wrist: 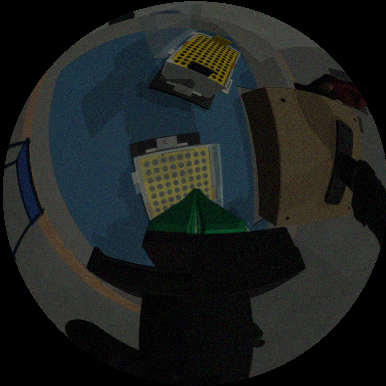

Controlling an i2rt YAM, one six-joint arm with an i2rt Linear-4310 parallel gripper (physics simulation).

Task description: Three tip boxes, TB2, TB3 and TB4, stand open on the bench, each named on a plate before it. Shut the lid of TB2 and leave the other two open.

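Frame: origin at the arm's base, x right, y ahead, z up, level; centimetres.
Seen in the pictures: gripper, fingertip midpoint: [195,193]; arm's base at its link origin: [341,164].
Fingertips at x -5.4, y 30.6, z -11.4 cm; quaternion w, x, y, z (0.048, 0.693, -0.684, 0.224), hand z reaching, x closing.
Offsets run from my fingertips to a thing's top centre. "spot": to the spot under its first point. Level surfaces: height alone.
A tip box @(dx -1.3, dy -0.4, dz -0.2 cm) [175,172] with a pale yellow rack lies at the middle; its rack looks washed out, as if seen through a clear lid lying over it. Its name plate does not show. My gripper [195,193], with green fingers, is shut and empty; its tips overlap the near part of this box in the view and hide its lower edge. Whether they touch it I cannot tell. A second tip box @(dx +20.2, dy -3.8, dz -0.5 cm) [206,57] with a bright yellow rack stands farther off, open, its clear lid @(spot: dx +21.1, dy +3.0, dz +0.4 cm) [167,34] raised behind. Its white name plate @(spot: dx +17.1, dy -10.3, dz -7.7 cm) [227,86] is too slanted to read. A third box does not show.
A large brown box [312,155] with a black handle [340,162] stands close on the right. The tip boxes stand on a blue mat @(dz -7.9 cm) [75,150]. A blue-panelled frame [27,182] is at the far left, and a dark red object [347,94] at the upper right.
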